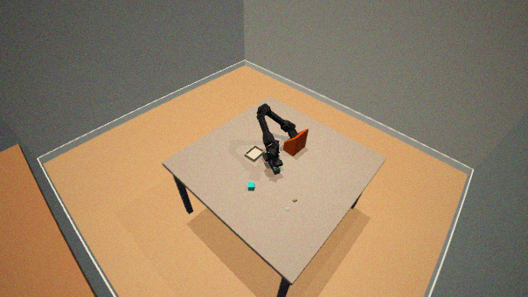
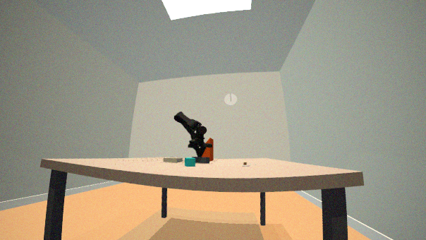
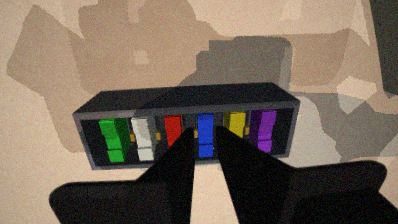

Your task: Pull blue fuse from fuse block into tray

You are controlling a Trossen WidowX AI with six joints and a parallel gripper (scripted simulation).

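The flat tray is 20 cm to the right of my gripper tip, 3 cm below it and 1 cm ahead of it. The rest, counted from my gripper tip: teal cube (26 cm ahead, 3 cm to the left, 1 cm below).
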